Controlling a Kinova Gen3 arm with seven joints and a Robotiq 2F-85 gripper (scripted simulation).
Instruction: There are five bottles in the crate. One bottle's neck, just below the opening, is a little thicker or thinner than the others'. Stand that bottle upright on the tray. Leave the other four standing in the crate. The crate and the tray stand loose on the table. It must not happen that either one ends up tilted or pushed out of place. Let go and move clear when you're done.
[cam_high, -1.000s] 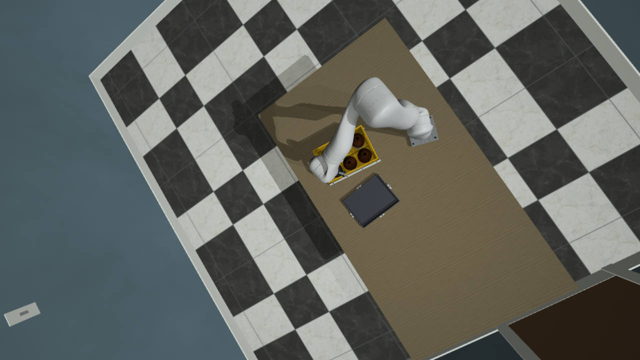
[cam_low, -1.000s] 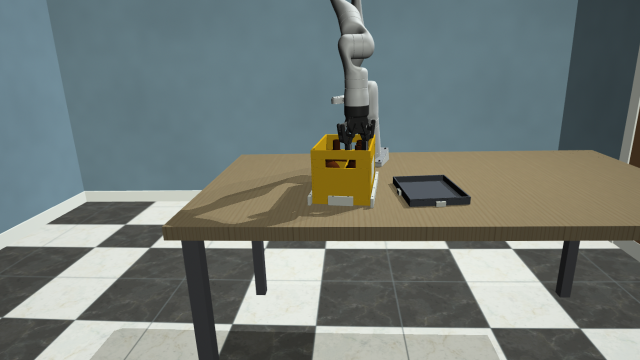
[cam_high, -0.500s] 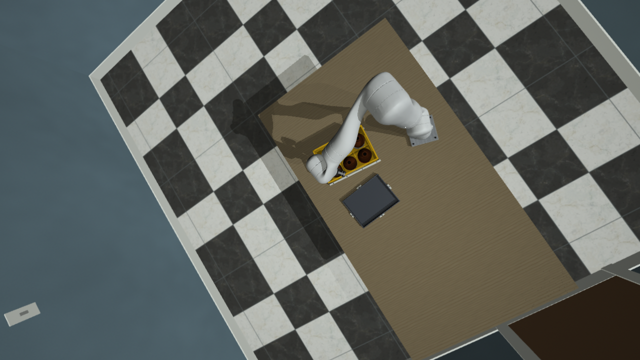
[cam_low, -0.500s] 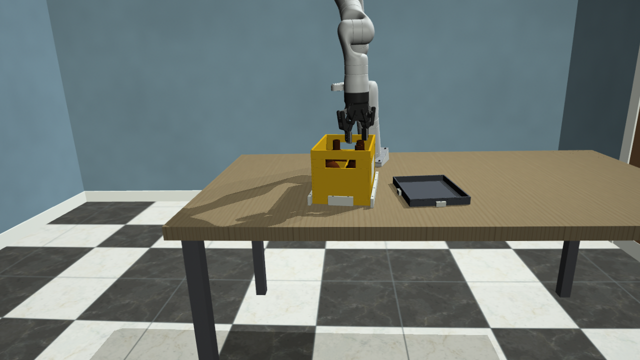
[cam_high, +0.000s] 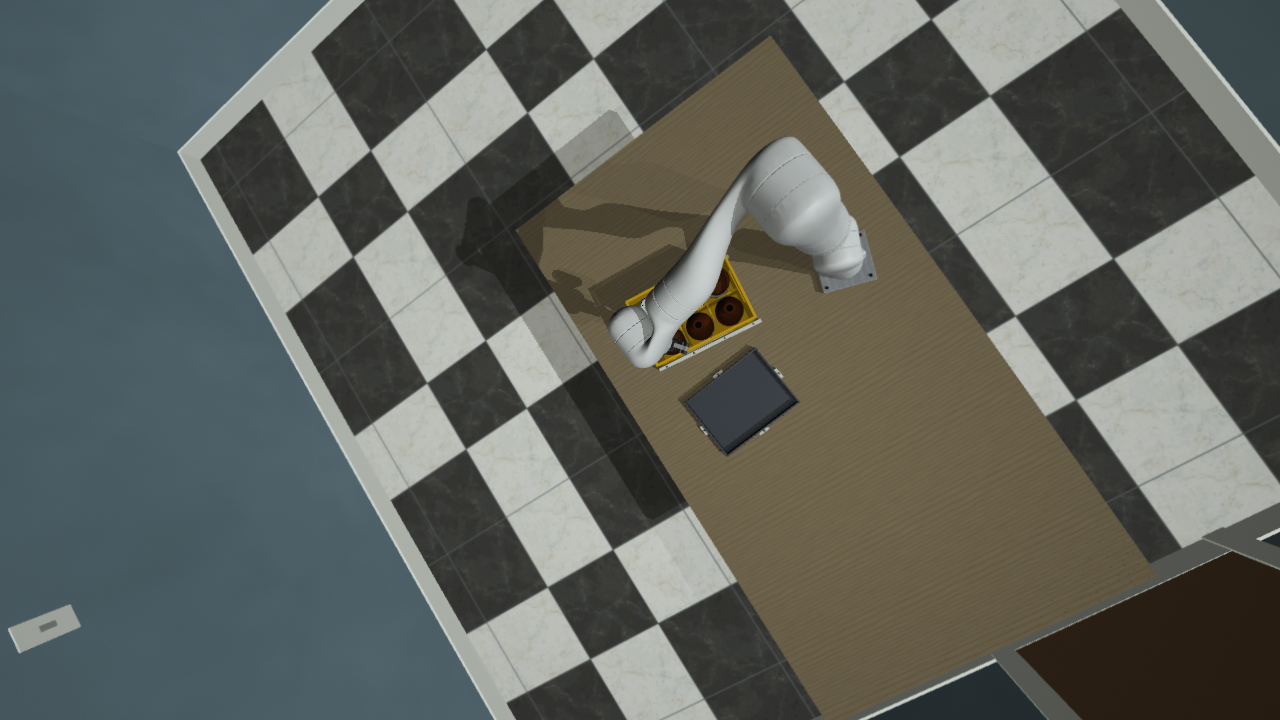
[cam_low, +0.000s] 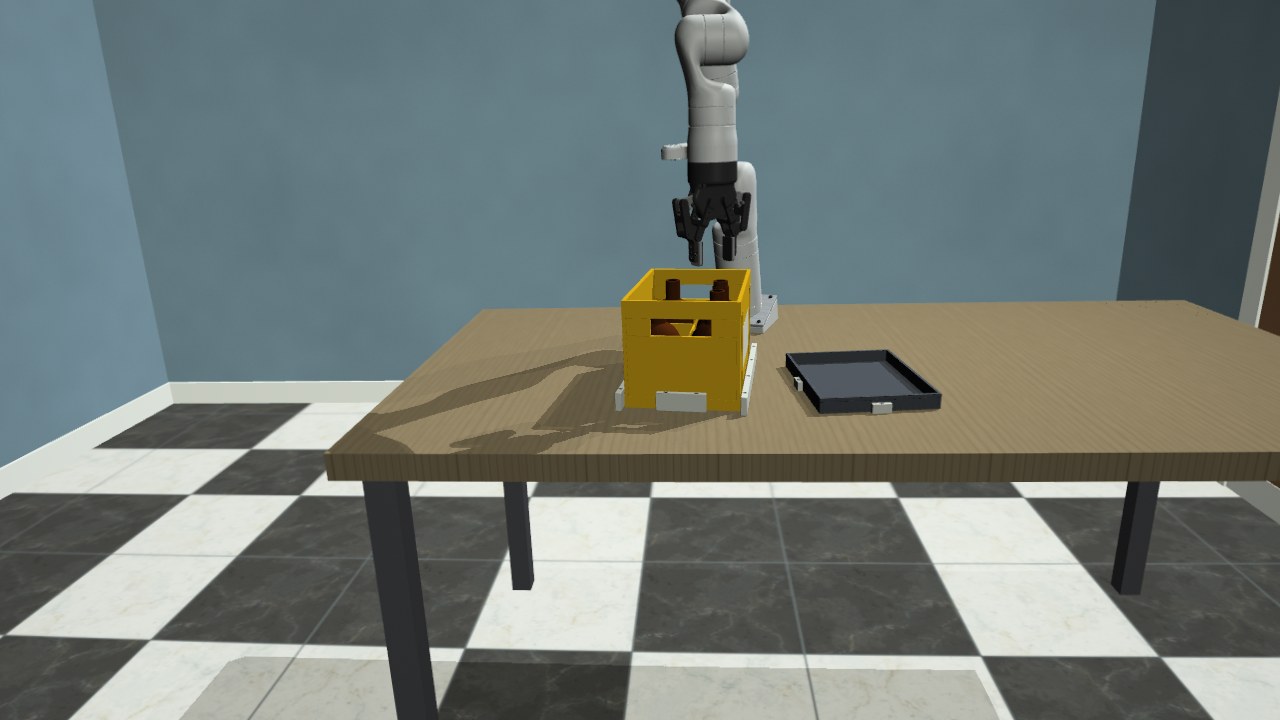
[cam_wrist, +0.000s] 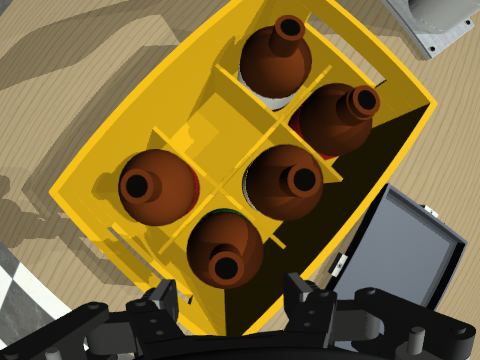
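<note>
The brown bottle lies 160 mm behind my hand, 150 mm below it and 50 mm to the left of it. The rest, counted from my hand: yellow crate: 160 mm below, 90 mm behind, 20 mm to the right; then dark tray: 250 mm to the left, 230 mm below, 10 mm behind.
</note>
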